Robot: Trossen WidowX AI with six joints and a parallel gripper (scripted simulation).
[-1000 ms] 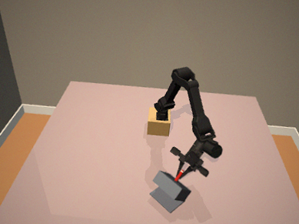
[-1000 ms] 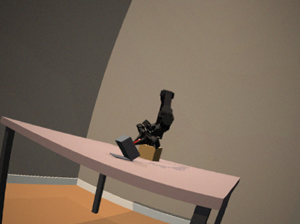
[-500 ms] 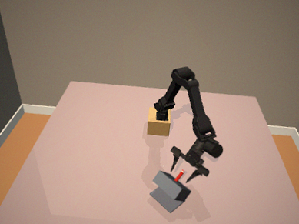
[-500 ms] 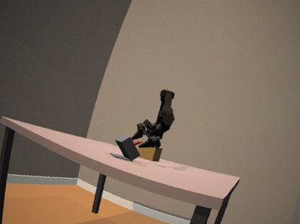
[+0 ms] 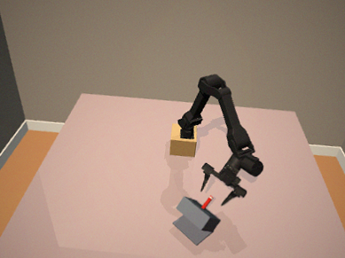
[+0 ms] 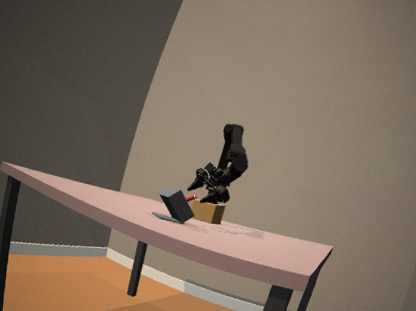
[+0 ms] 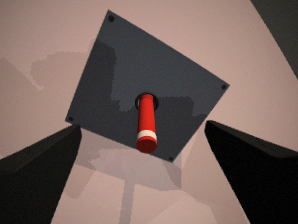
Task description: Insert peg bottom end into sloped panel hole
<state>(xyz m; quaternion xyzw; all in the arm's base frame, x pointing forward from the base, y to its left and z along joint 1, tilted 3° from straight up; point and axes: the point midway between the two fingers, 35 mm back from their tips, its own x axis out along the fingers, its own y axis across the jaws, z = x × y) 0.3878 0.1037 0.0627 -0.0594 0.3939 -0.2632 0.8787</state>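
Right now the red peg is 10 mm to the right of my gripper tip and 10 mm below it. Round my gripper tip: flat foot plate: 50 mm ahead, 60 mm to the right, 110 mm below; sloped panel: 40 mm ahead, 40 mm to the right, 50 mm below.
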